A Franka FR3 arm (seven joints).
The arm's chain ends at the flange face. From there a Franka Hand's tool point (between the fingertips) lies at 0.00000 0.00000 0.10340 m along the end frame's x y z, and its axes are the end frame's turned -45 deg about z.
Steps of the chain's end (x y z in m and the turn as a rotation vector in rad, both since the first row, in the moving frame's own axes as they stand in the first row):
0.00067, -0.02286, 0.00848, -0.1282, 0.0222, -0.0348
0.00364, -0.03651, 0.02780, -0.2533, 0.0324, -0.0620
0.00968, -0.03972, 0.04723, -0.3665, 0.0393, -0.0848
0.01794, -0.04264, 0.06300, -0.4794, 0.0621, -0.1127
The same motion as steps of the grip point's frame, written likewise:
0.00910, -0.00459, 0.00761, -0.1063, -0.0750, -0.0348
0.01307, -0.00210, 0.02445, -0.2020, -0.1562, -0.0620
0.01282, 0.00873, 0.04029, -0.2869, -0.2314, -0.0848
0.01575, 0.02220, 0.05116, -0.3829, -0.2951, -0.1127

